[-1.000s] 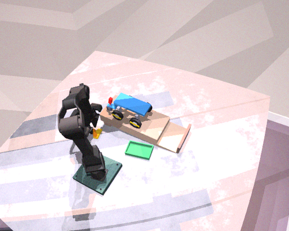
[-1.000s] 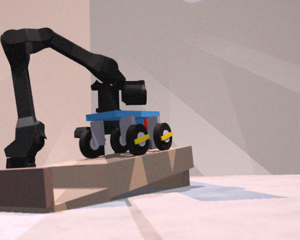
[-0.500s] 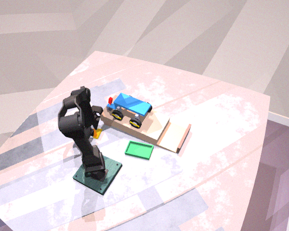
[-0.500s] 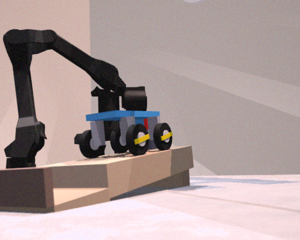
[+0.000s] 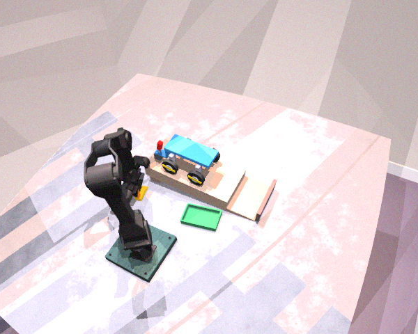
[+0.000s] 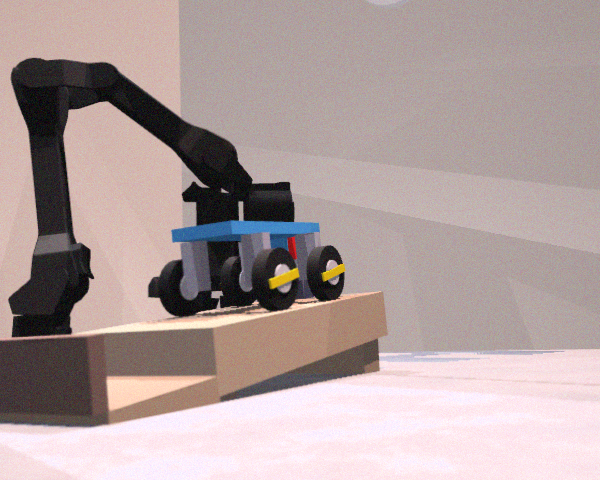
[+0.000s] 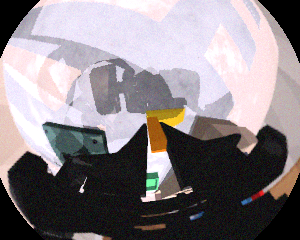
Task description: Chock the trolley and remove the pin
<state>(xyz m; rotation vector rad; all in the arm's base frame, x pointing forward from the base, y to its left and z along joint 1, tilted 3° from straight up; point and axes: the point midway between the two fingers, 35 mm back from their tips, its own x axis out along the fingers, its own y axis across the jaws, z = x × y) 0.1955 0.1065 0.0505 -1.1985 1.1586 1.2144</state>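
The red-headed stop pin lies 13 cm ahead of my gripper tip, 5 cm to the right of it and 10 cm above it. From my gripper tip the other things lie so: yellow chock: 2 cm ahead, 1 cm below; raised lip: 8 cm ahead, 43 cm to the right; blue-topped trolley: 13 cm ahead, 16 cm to the right, 9 cm above.
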